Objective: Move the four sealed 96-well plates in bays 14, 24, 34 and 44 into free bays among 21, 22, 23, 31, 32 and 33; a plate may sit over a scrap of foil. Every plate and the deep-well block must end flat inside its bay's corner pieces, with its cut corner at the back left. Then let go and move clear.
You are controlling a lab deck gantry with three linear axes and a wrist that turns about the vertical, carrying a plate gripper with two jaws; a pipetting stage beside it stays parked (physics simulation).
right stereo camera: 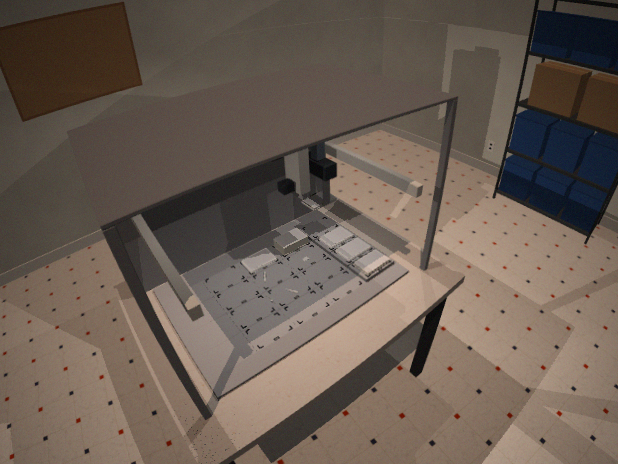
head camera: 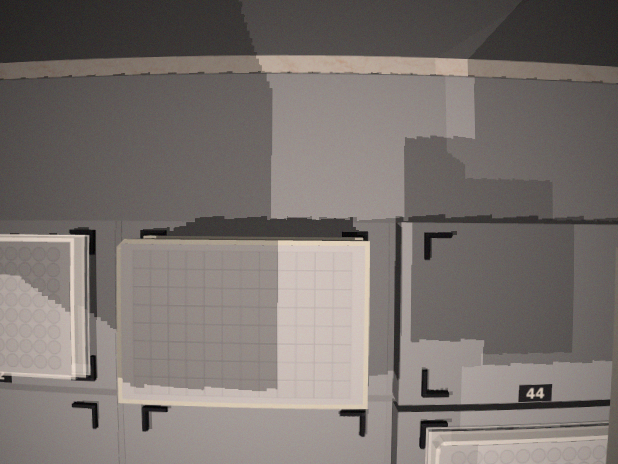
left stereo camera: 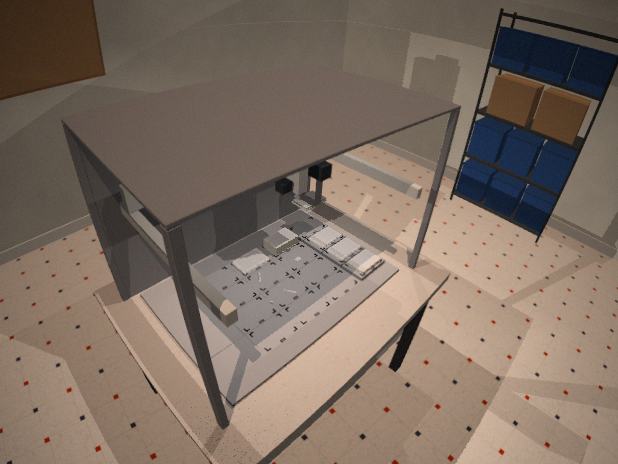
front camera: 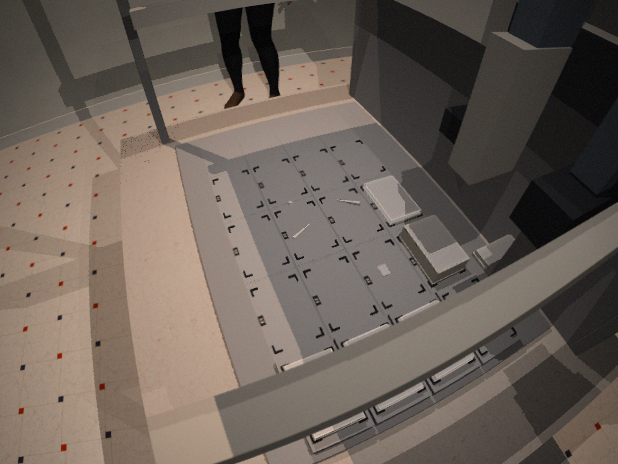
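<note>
My gripper is shut on a pale sealed plate, held raised near the back right of the deck; its jaws are too small to make out, and its cut corner is unclear. Bay 44 is empty. Three sealed plates stand in bays 14, 24 and 34. Bay 34's plate has its cut corner at the back left. The deep-well block stands in bay 43, cut corner back left.
A white plate stands in bay 42. A foil scrap lies in bay 33. Slim pale pieces lie in bay 22 and bay 32. A beam crosses the front view and hides parts of the right-hand bays.
</note>
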